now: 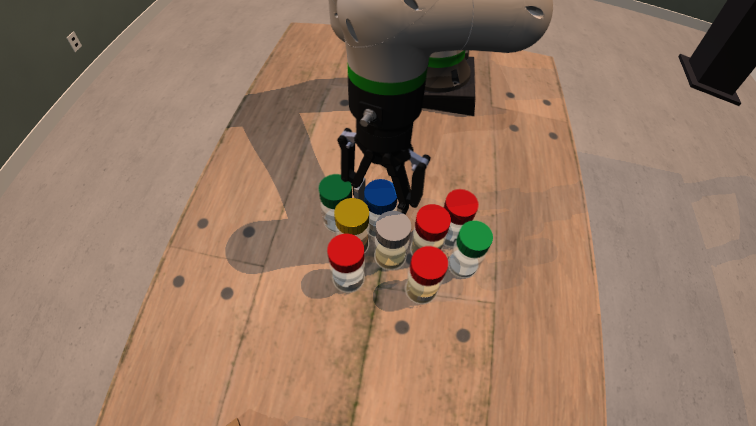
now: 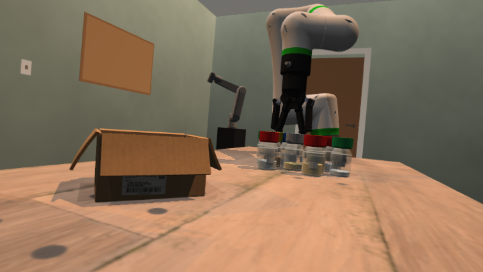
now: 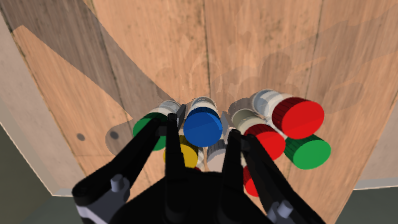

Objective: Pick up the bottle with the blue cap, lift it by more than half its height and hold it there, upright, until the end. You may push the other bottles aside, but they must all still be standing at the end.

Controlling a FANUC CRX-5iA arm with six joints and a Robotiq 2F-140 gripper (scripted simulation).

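My hand is 20 mm above the blue-capped bottle. The rest, counted from my hand: grey-capped bottle 50 mm ahead, 40 mm to the left, 20 mm below; yellow-capped bottle 50 mm ahead, 30 mm to the right, 20 mm below.
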